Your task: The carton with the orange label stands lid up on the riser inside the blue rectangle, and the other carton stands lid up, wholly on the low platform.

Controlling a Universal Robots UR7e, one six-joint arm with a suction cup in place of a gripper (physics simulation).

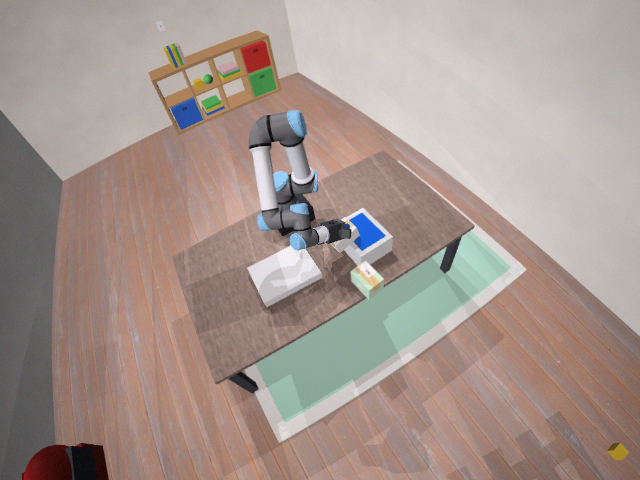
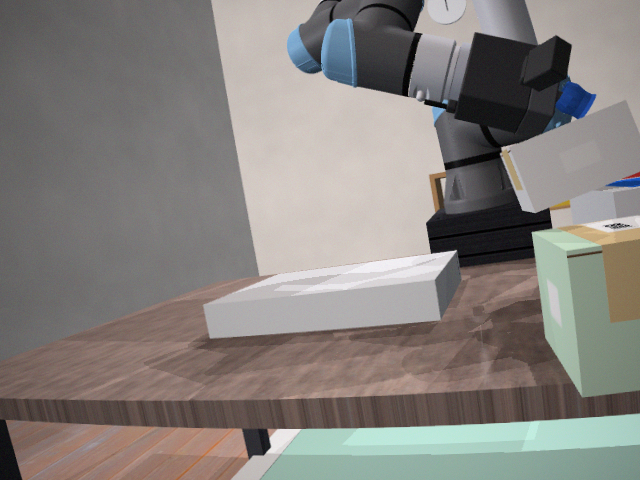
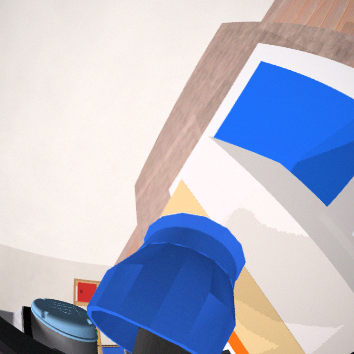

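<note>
My suction gripper (image 1: 352, 230) (image 2: 589, 105) (image 3: 194, 231) is on the white carton (image 1: 341, 244) (image 2: 547, 178) (image 3: 270, 260), which hangs strongly tilted above the table, close beside the riser (image 1: 379, 254) (image 2: 591, 206) (image 3: 254, 56). The blue cup looks bent against it. A sliver of the orange label (image 3: 238, 343) shows beside the cup; I cannot tell if the carton touches the riser. The blue rectangle (image 1: 366, 232) (image 3: 280, 115) covers the riser's top. The green carton (image 1: 368, 285) (image 2: 563, 279) stands lid up on the table. The low platform (image 1: 284, 273) (image 2: 325, 312) bears no carton.
The wooden table (image 1: 217, 330) (image 2: 289, 372) has its front edge close to the green carton. The riser stands between that carton and the table's far right part. The arm's base (image 2: 485, 232) is behind the platform. A shelf unit (image 1: 206, 58) stands by the far wall.
</note>
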